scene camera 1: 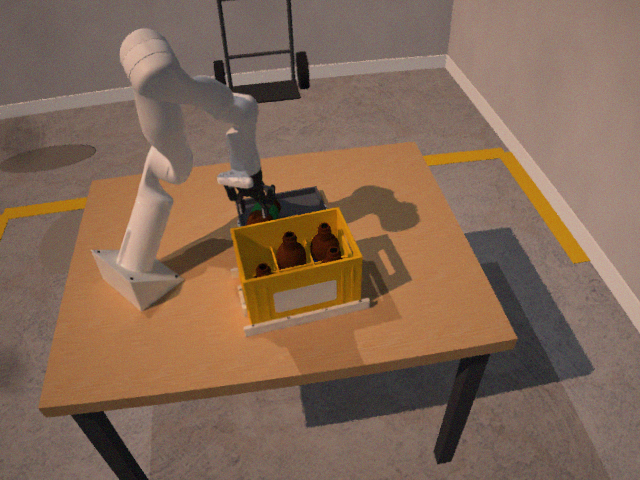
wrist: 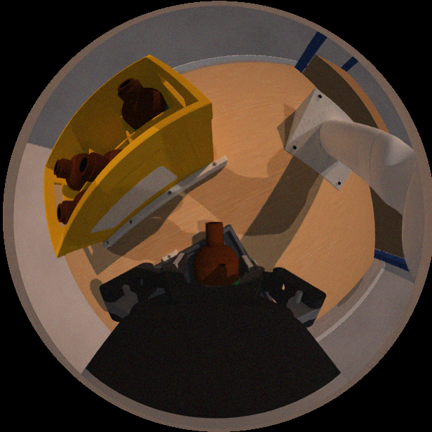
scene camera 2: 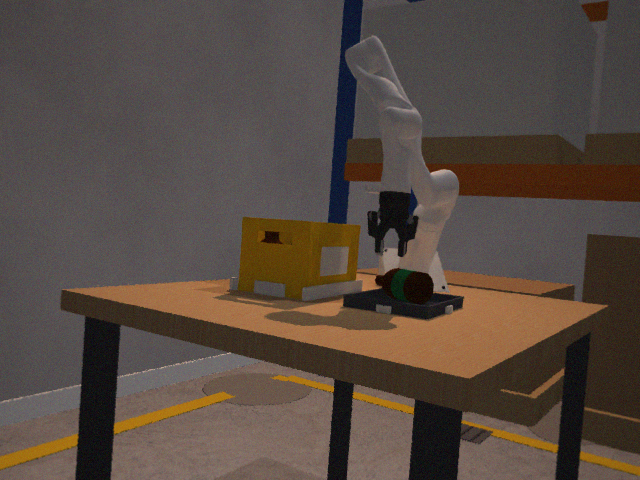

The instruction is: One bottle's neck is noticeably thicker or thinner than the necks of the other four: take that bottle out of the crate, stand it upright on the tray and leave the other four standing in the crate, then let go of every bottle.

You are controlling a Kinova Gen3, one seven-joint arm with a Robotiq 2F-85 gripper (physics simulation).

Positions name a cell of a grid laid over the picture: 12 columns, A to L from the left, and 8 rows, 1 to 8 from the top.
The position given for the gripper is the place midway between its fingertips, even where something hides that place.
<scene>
In view: the gripper (scene camera 2: H5), a bottle (scene camera 2: H5), a bottle (wrist: B4), a bottle (wrist: D2) and a bottle (scene camera 1: F5).
The gripper also shows in scene camera 1 (scene camera 1: E4) and in the wrist view (wrist: F5).
</scene>
